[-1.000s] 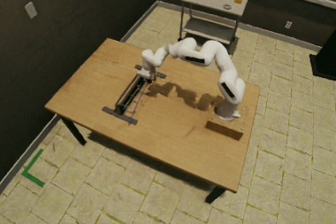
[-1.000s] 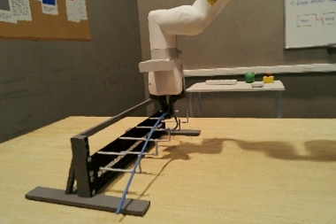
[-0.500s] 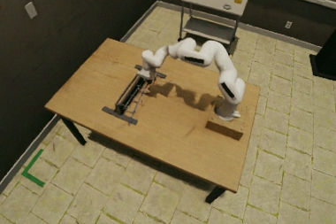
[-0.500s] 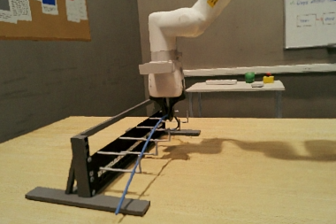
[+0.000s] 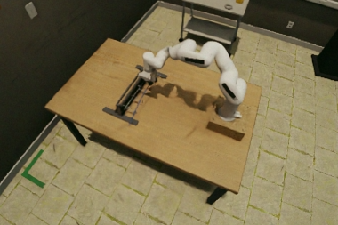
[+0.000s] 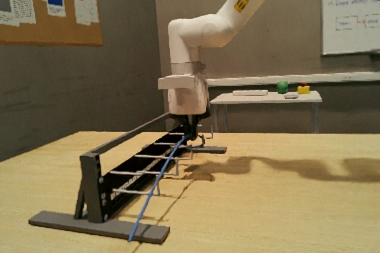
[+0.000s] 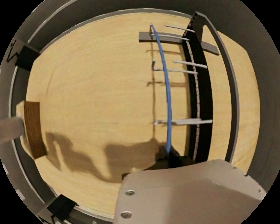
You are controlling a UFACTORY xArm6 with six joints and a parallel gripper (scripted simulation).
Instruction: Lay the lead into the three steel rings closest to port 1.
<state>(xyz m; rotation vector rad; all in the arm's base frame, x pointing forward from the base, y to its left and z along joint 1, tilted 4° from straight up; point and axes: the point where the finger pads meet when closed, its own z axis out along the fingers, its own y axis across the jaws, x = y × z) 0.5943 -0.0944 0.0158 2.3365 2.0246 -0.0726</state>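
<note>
The dark free-standing rack is 11 cm ahead of my hand, 4 cm below it and 3 cm to the left of it.
</note>
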